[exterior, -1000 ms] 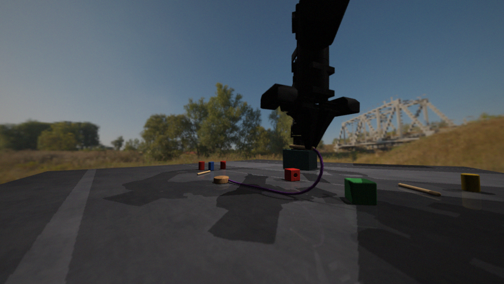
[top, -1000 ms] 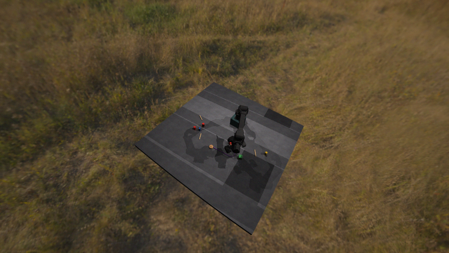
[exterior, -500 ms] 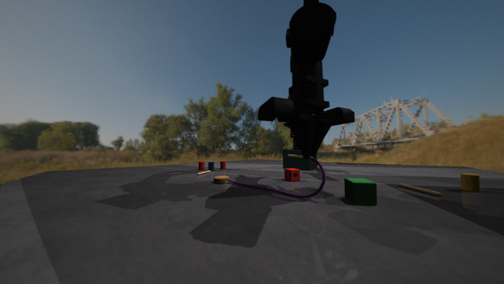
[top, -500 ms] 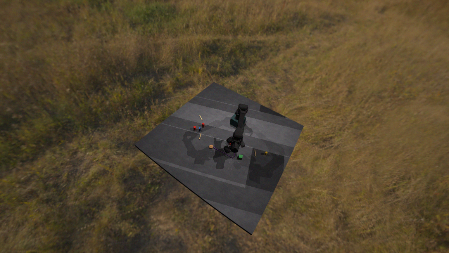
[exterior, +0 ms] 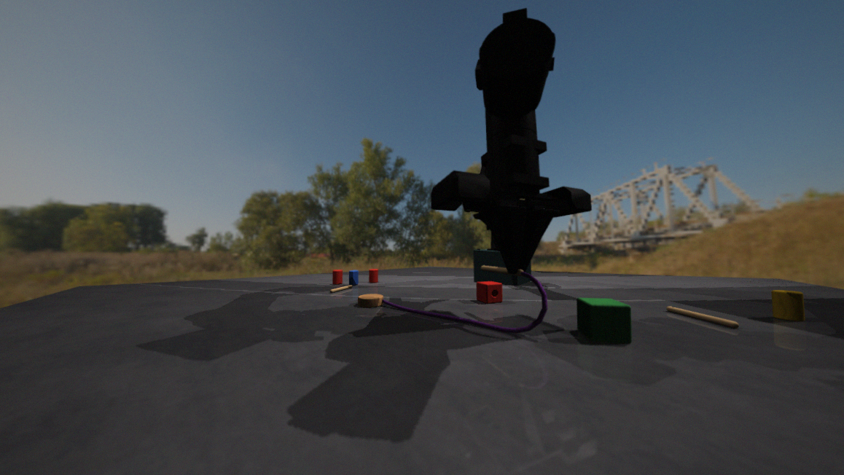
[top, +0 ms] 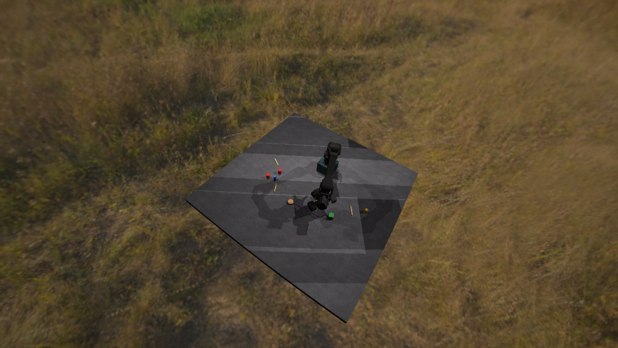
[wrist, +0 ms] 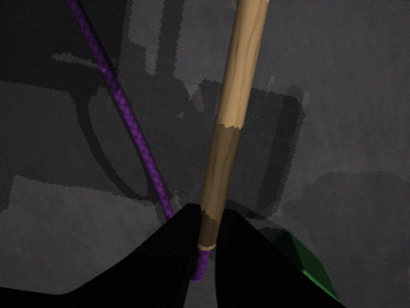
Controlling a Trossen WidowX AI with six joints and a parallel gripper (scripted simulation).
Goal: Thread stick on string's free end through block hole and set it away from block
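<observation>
The green block is 80 mm to the left of my gripper tip and 40 mm below it. Round my gripper tip: red block: 110 mm behind, 60 mm to the right, 40 mm below; thin wooden stick: 10 mm behind, 10 mm to the right; round wooden button: 10 mm ahead, 220 mm to the right, 50 mm below.
</observation>
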